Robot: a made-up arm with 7 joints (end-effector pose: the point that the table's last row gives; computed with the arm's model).
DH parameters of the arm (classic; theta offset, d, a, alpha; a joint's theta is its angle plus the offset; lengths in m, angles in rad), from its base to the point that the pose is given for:
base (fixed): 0 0.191 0.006 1.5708
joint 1: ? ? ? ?
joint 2: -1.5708 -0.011 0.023 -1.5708
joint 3: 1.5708 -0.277 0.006 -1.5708
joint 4: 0 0.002 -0.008 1.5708
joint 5: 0 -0.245 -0.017 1.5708
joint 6: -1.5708 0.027 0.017 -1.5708
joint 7: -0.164 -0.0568 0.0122 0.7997
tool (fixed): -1.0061 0.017 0 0
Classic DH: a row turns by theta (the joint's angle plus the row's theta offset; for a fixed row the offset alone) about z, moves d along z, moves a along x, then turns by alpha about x.
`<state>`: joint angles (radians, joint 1 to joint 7).
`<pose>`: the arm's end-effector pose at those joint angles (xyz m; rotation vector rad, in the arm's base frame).
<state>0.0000 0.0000 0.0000 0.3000 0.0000 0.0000 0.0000</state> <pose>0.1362 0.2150 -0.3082 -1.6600 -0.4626 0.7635</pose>
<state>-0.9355 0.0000 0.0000 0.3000 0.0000 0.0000 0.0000</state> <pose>-0.3185 0.2150 -0.2101 -1.1252 0.2024 1.4146</pose>
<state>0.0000 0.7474 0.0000 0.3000 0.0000 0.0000 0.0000</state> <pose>0.1362 0.5494 -0.1285 -0.9599 -0.6513 0.4976</pose>
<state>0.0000 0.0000 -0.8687 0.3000 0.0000 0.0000 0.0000</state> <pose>0.1160 0.0934 -0.3082 -1.6443 0.2697 0.1124</pose>
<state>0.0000 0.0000 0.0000 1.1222 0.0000 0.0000 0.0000</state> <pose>0.2645 0.2150 -0.1240 -1.9304 -1.0265 0.0386</pose>
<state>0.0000 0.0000 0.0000 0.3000 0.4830 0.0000 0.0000</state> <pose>0.1113 0.2391 -0.3159 -1.7045 -0.8236 1.1559</pose>
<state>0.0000 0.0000 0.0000 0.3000 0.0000 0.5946 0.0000</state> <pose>0.1205 0.2150 -0.3346 -1.3456 -0.0406 1.2003</pose>
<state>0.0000 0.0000 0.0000 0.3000 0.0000 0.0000 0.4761</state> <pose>0.1378 0.2089 -0.3133 -2.0891 -0.1731 0.8027</pose>
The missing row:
joint 1: 1.5708 -0.153 0.017 1.5708
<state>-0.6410 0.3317 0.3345 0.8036 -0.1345 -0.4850 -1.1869</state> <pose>-0.0346 0.3933 -0.1615 -0.2681 -1.3577 0.0930</pose>
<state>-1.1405 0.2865 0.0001 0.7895 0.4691 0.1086 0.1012</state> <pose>-0.2556 0.3579 -0.1603 -1.1557 -0.2264 1.4314</pose>
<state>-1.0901 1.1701 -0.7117 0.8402 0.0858 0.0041 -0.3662</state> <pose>-0.1058 0.4892 -0.0914 -0.7331 0.6954 0.1075</pose>
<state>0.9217 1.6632 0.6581 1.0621 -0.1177 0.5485 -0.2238</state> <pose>-0.0969 0.5002 0.4993 0.2554 -2.3443 -0.1374</pose>
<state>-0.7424 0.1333 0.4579 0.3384 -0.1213 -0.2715 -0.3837</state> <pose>-0.2181 0.3374 -0.2173 -0.7613 -0.5496 0.9717</pose>
